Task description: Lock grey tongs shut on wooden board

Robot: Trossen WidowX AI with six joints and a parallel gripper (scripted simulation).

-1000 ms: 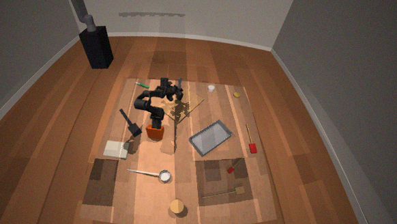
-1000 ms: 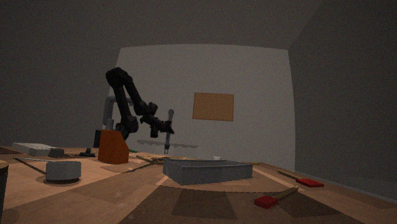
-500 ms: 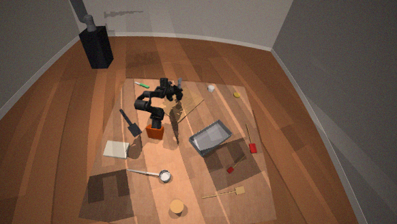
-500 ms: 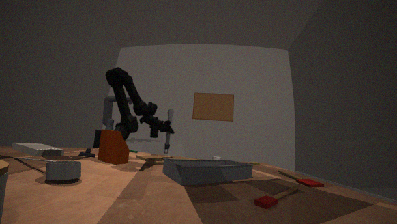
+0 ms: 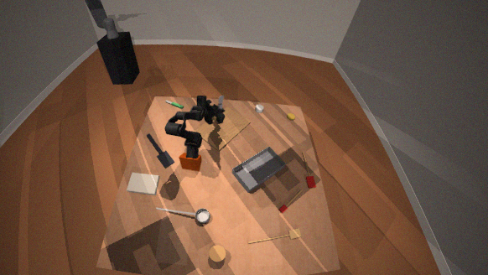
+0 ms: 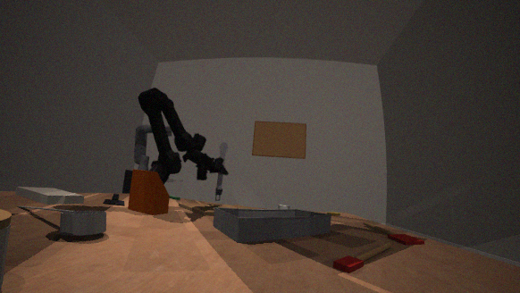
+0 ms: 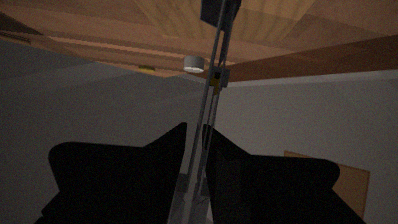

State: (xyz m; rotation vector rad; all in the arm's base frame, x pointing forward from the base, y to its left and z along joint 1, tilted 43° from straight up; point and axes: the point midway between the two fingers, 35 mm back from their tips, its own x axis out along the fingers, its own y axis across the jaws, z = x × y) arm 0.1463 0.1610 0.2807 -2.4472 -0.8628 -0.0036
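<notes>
Right now the wooden board is 17 cm below my gripper tip. The rest, counted from my gripper tip: grey roasting tin: 35 cm to the right, 23 cm ahead, 15 cm below; then green tool: 42 cm behind, 23 cm to the left, 17 cm below; then black spatula: 42 cm behind, 23 cm to the right, 17 cm below.
</notes>
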